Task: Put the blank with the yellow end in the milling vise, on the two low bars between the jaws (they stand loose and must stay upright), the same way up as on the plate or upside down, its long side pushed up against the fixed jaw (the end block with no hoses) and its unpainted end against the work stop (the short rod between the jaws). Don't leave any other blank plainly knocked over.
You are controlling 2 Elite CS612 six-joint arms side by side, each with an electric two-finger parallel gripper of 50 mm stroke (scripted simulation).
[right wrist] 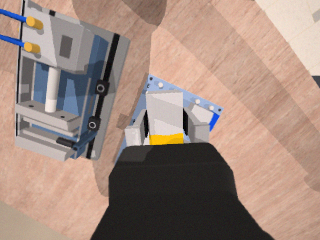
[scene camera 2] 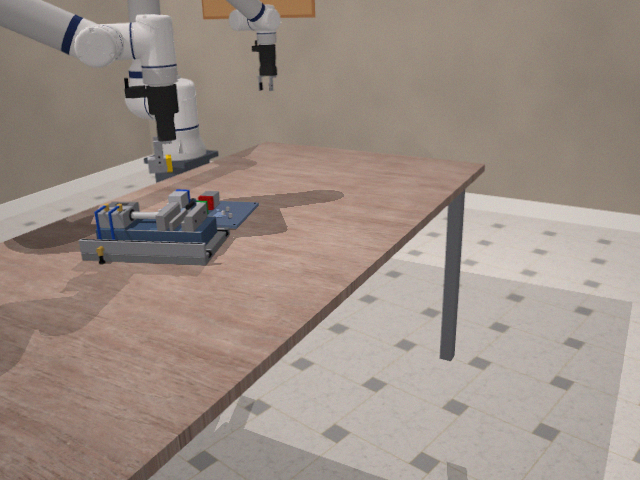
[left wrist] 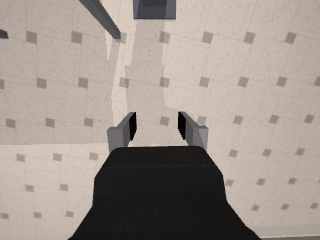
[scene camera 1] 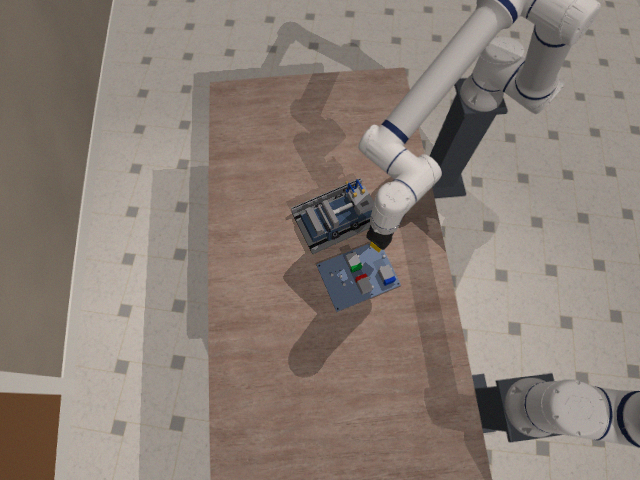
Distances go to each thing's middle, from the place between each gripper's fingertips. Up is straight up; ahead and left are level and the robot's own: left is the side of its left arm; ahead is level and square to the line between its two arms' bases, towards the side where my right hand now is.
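My right gripper [scene camera 2: 160, 163] is in sight, 20 mm above the yellow-ended blank [right wrist: 164, 108]. Counting from my right hand, I find the blue plate [scene camera 1: 342, 297] 80 mm to the left, 70 mm ahead and 170 mm below. The hosed end block [right wrist: 49, 38] is 50 mm ahead of that same right hand, 190 mm to the right of it and 90 mm below it, while the moving jaw [right wrist: 71, 121] is 130 mm to the right of my right hand, 170 mm ahead of it and 90 mm below it.
My left gripper is 1060 mm to the left of the blue plate, 640 mm short of it and 170 mm above it. From my left hand, the yellow-ended blank is 1140 mm to the right, 580 mm ahead and 30 mm below. The moving jaw is 740 mm ahead of my left hand, 1270 mm to the right of it and 100 mm below it; the hosed end block is 1330 mm to the right of my left hand, 630 mm ahead of it and 100 mm below it.
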